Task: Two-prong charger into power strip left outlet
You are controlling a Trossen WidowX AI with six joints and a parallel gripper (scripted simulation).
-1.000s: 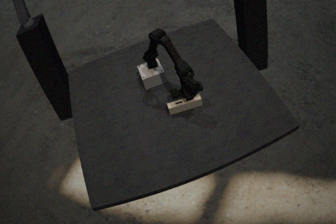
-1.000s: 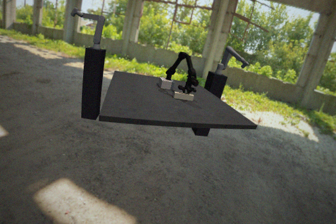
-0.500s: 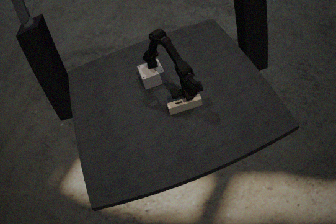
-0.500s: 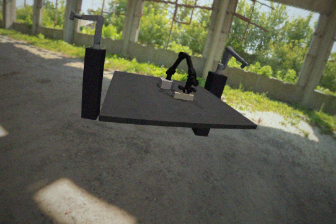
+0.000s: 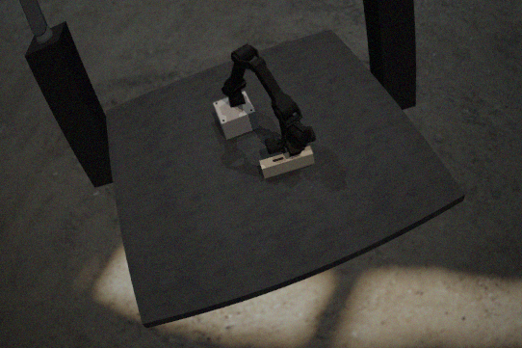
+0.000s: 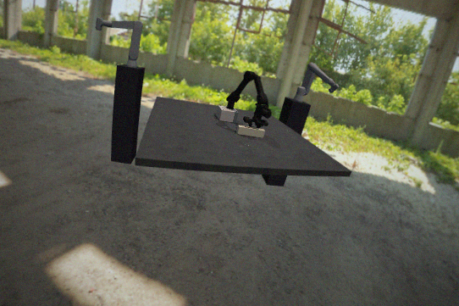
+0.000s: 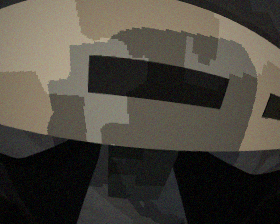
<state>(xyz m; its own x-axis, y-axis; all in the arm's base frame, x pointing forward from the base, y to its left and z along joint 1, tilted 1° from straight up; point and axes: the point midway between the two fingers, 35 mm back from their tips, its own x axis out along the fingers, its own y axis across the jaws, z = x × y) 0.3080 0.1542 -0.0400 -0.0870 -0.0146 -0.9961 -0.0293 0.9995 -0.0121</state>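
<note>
Right now the black two-prong charger is 20 mm ahead of my gripper tip and 10 mm above it.
</note>
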